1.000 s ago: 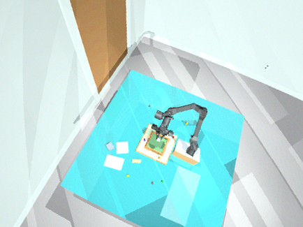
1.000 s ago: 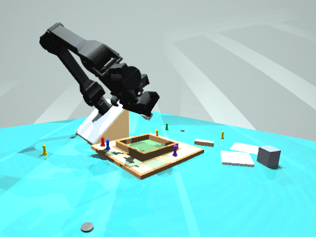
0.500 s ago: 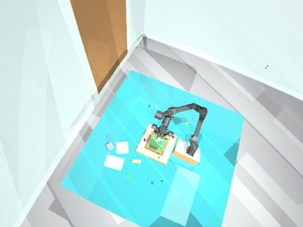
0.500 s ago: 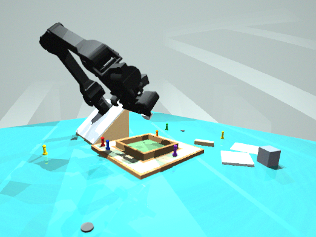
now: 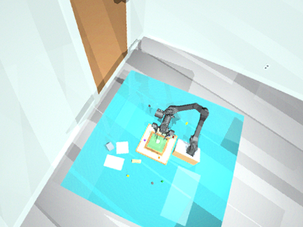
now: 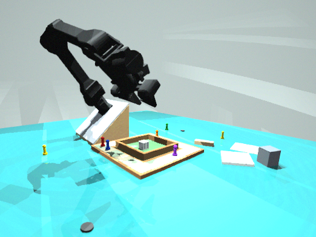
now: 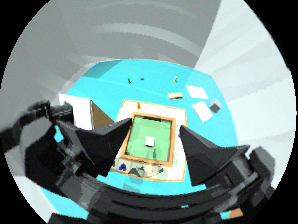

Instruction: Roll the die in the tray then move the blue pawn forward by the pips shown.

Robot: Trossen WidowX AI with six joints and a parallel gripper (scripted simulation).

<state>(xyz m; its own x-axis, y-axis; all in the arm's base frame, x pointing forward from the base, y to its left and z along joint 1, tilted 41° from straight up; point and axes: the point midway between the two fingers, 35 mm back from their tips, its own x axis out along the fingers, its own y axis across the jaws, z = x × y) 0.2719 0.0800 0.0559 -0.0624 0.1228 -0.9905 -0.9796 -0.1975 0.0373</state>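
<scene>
Now: the blue pawn 13 cm to the right of my gripper tip, 13 cm below it and 5 cm behind it. The rest, counted from my gripper tip: purple pawn 13 cm below, 11 cm ahead, 3 cm to the left; white die 13 cm below, 2 cm to the right; green tray 15 cm below.
</scene>
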